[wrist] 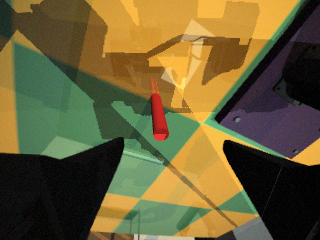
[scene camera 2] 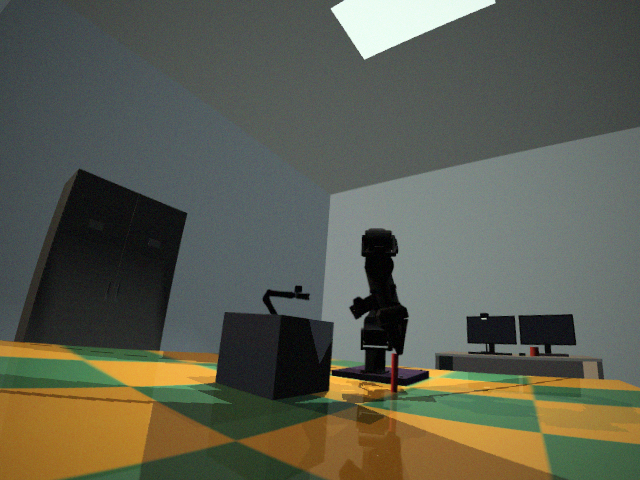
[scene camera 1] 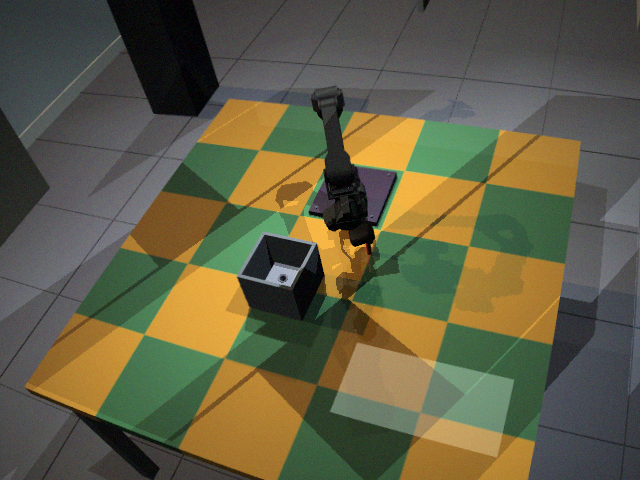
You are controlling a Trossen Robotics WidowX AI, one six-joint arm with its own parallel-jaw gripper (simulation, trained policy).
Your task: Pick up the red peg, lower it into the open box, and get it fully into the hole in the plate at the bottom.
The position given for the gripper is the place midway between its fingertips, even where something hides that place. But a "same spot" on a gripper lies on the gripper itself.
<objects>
gripper: wrist 174, 143; scene camera 2; scene camera 1
dark box: scene camera 2; scene camera 1; not seen in the wrist view (out of frame)
same spot on gripper: point(scene camera 1: 364, 233) = point(scene camera 2: 397, 305)
same spot on dark box: point(scene camera 2: 274, 356) = point(scene camera 1: 295, 306)
</objects>
